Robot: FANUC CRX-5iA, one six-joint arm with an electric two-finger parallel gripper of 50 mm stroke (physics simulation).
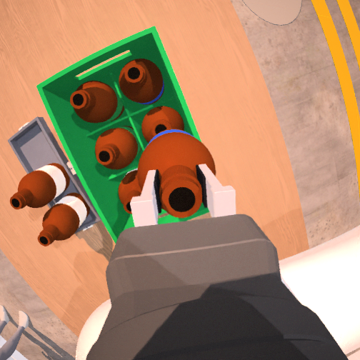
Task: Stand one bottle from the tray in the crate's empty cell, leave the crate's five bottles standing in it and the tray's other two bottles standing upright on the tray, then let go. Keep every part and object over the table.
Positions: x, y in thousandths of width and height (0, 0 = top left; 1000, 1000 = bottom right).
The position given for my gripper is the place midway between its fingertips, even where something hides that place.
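Note:
What I can see is a brown bottle (485, 424), and there's my gripper (496, 499) as well.

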